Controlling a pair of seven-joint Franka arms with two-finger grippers.
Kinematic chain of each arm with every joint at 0, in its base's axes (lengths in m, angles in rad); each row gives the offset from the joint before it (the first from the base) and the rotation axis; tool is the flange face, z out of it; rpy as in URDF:
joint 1: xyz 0 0 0.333 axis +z
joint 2: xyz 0 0 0 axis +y
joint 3: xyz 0 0 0.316 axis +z
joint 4: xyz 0.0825 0 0 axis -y
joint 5: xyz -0.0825 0 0.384 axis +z
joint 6: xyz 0 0 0 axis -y
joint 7: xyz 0.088 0 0 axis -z
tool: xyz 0 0 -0.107 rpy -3.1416 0 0
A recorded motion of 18 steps. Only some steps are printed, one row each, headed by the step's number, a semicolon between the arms.
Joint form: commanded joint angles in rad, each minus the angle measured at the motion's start. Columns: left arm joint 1, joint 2, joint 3, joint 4, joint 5, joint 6, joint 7; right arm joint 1, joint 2, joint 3, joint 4, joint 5, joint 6, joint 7.
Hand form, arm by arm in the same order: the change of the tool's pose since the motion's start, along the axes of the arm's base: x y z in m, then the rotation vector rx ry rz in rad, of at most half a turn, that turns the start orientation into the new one. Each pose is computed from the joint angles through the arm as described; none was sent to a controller.
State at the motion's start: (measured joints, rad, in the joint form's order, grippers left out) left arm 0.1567 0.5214 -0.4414 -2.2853 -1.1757 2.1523 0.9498; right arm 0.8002 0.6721 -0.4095 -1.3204 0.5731 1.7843 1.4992
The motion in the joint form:
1: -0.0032 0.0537 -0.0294 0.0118 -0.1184 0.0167 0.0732; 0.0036 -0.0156 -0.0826 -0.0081 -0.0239 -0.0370 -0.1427
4: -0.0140 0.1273 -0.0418 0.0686 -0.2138 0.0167 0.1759; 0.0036 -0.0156 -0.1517 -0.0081 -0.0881 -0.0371 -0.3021
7: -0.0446 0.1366 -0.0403 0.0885 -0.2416 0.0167 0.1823; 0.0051 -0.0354 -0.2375 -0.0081 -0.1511 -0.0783 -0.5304
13: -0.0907 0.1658 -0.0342 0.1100 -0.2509 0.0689 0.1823; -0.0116 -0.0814 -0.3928 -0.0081 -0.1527 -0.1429 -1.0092
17: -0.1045 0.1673 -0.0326 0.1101 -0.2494 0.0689 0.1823; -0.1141 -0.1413 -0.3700 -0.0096 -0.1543 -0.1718 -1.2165
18: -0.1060 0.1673 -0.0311 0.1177 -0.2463 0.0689 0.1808; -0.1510 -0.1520 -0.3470 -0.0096 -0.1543 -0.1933 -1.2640
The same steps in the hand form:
1: -0.0055 -0.0183 -0.0136 -0.0674 0.0034 0.0581; 0.0155 -0.0413 0.0143 -0.0251 -0.0415 0.0901
4: 0.0037 -0.0358 -0.0266 -0.1479 -0.0393 0.1003; 0.0325 -0.0805 0.0234 -0.0835 -0.1085 0.2114
7: 0.0050 -0.0504 -0.0257 -0.1617 -0.0440 0.0995; 0.0437 -0.1291 0.0473 -0.1301 -0.1458 0.3928
13: 0.0016 -0.0645 -0.0371 -0.1233 -0.0488 0.0902; 0.0554 -0.2221 0.1004 -0.0899 -0.2089 0.7207
17: -0.0020 -0.0698 -0.0380 -0.1224 -0.0470 0.0764; 0.0570 -0.2846 0.1276 -0.0146 -0.2526 0.8351
18: 0.0013 -0.0703 -0.0366 -0.1230 -0.0536 0.0756; 0.0557 -0.2979 0.1281 0.0177 -0.2470 0.8632

